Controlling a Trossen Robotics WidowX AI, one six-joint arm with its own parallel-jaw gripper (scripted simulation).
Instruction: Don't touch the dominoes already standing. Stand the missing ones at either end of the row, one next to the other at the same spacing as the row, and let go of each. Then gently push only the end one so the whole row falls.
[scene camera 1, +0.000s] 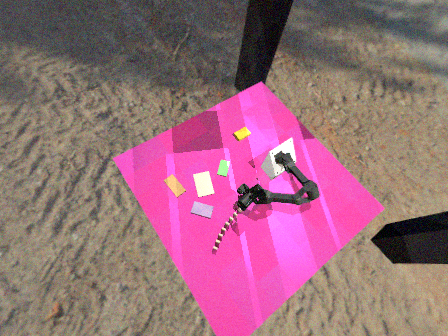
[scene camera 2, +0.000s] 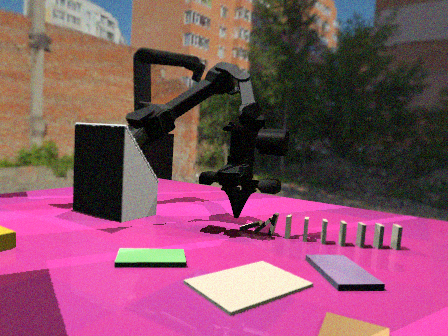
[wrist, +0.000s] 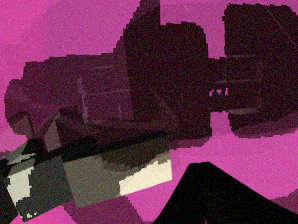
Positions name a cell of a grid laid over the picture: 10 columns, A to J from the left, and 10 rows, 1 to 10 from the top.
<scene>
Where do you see a green domino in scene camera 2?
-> C8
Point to my gripper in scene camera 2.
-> F7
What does my gripper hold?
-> Nothing.
</scene>
